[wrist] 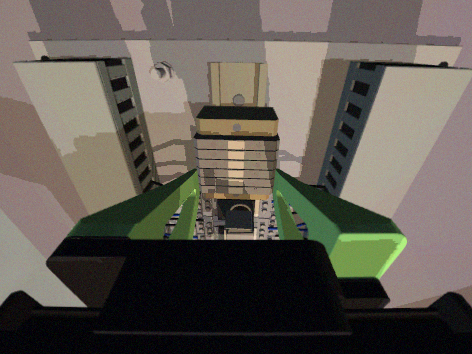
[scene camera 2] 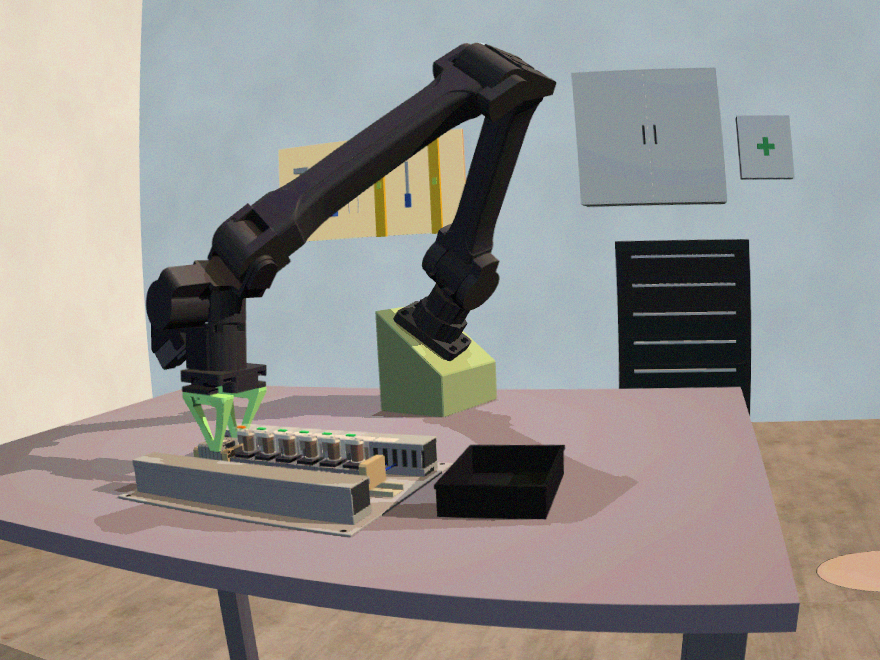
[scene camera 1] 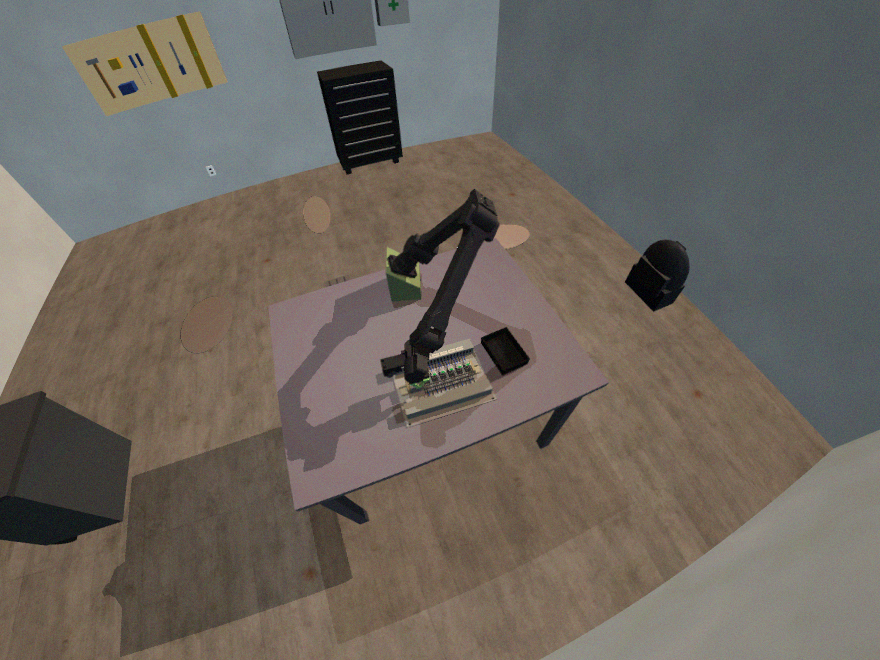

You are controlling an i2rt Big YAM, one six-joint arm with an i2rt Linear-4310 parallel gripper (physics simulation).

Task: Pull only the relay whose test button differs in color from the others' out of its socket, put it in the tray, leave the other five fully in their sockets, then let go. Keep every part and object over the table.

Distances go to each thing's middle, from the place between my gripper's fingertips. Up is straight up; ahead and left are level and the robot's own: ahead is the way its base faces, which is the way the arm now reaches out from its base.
Scene:
Now: the relay [wrist: 234, 219] 3 cm to the left of my hand and 1 cm above it. Round my hand: panel [scene camera 2: 380, 505] (8 cm to the left, 4 cm below).

